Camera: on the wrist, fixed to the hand. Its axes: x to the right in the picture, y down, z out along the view.
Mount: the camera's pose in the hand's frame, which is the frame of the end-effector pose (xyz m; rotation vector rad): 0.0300 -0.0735 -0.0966 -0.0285 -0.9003 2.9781
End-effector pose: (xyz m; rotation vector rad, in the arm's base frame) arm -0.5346 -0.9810 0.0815 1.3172 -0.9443 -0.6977
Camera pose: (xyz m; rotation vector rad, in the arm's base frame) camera -0.4292 -0.9715 0.0149 -1.3535 -2.0796 1.2184
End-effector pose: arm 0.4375 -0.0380 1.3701 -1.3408 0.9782 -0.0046
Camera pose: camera 0.4371 -0.1525 1.4204 1.1617 1.1077 2.3861
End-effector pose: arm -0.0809 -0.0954 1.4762 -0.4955 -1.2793 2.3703
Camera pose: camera -0.0469 0.0246 1.4849 0.4021 -0.1980 -0.5127
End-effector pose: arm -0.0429 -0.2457 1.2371 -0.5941 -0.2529 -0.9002
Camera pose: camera -0.0867 -0.3567 1.1997 -0.6387 0.0663 2.2627
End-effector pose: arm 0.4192 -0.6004 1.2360 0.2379 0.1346 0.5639
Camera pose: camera 0.4635 -0.6263 1.1220 -0.3758 1.0691 -2.4239
